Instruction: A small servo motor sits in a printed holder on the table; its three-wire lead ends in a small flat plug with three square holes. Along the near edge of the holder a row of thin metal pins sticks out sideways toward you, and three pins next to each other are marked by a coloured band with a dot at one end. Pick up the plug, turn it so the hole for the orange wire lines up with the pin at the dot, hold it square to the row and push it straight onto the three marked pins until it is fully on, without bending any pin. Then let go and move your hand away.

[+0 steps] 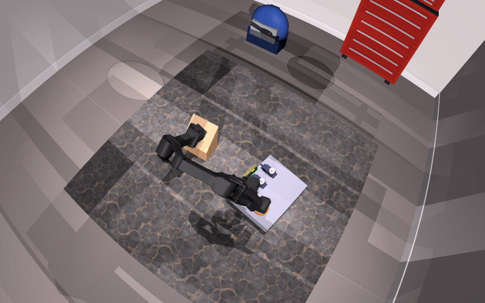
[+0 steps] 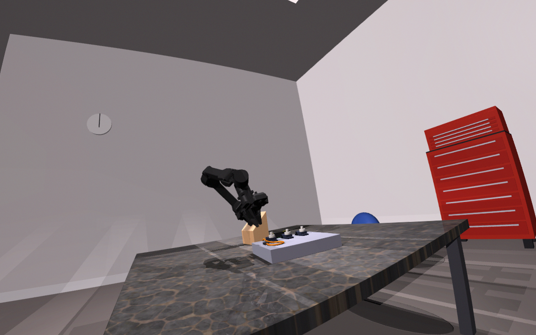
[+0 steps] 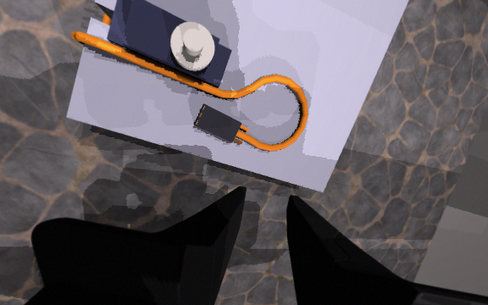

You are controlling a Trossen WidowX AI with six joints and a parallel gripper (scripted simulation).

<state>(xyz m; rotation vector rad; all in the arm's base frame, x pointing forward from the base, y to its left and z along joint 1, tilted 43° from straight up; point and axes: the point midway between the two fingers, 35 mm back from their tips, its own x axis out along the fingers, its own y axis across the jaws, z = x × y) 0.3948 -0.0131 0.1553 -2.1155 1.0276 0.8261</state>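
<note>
Right now the yellow band is 16 cm to the left of my gripper tip, 12 cm behind it and 5 cm below it. The rest, counted from my gripper tip: grey holder 14 cm to the left, 10 cm below, 4 cm ahead.
</note>
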